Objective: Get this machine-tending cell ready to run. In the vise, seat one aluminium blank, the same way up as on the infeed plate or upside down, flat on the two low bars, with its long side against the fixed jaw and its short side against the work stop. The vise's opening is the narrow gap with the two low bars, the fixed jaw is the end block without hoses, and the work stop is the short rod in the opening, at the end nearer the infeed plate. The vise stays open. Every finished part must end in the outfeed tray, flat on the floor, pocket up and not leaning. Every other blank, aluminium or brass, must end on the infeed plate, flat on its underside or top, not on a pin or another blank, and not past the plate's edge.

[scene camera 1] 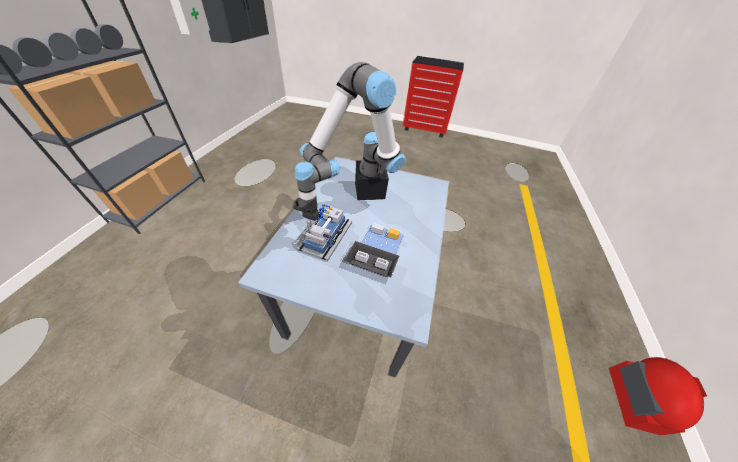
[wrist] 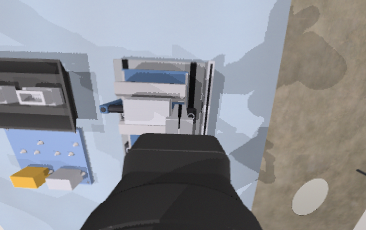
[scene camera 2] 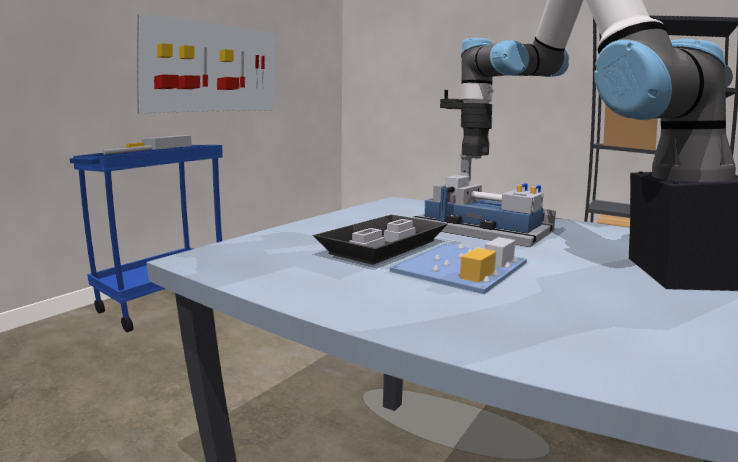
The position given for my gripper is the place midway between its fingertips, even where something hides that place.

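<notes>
My gripper (scene camera 2: 465, 180), (wrist: 180, 111). Brass blank (scene camera 2: 475, 265). Vise (wrist: 136, 75).
</notes>
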